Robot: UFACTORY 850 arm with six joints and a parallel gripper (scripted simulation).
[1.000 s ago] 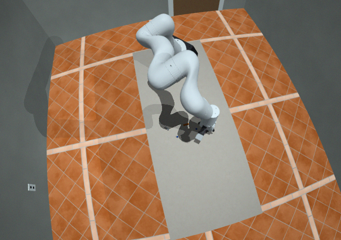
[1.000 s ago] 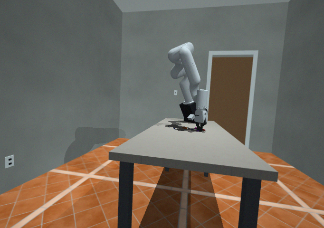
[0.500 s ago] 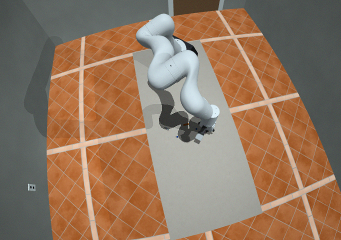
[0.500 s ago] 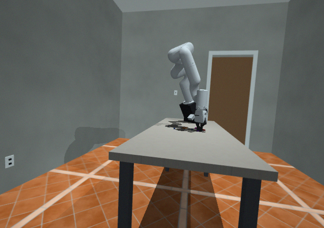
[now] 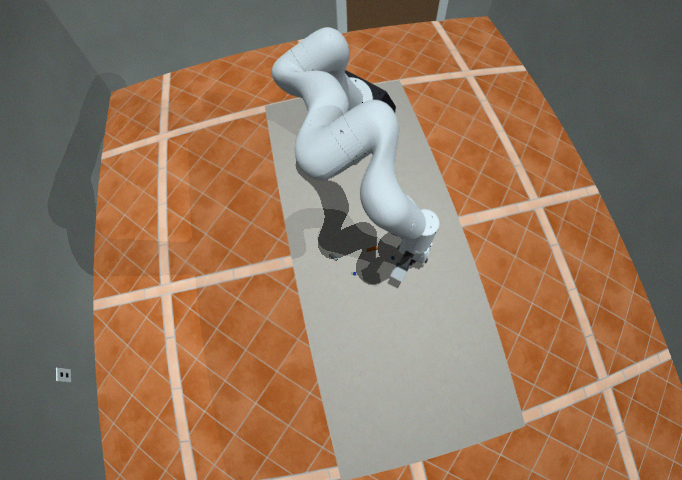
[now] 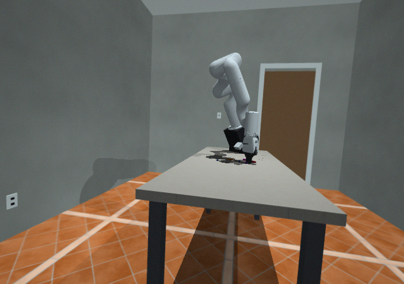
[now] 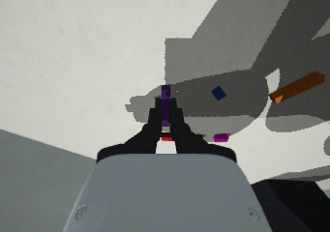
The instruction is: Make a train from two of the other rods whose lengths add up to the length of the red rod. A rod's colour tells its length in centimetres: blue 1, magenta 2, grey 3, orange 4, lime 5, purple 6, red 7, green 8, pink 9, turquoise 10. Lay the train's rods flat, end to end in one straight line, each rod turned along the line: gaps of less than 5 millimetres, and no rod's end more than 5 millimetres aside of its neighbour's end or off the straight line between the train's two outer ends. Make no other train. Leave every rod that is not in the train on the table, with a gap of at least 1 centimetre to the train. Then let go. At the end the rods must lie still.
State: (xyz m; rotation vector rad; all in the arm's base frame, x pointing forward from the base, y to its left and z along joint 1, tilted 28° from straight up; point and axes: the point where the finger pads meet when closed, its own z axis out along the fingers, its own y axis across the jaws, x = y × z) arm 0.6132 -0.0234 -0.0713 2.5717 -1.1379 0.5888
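Now: hand 2 cm above the purple rod. The rest, counted from my hand: red rod 6 cm behind, 3 cm to the left, 2 cm below; magenta rod 12 cm behind, 2 cm below, 1 cm to the right; orange rod 11 cm to the right, 9 cm behind, 2 cm below.
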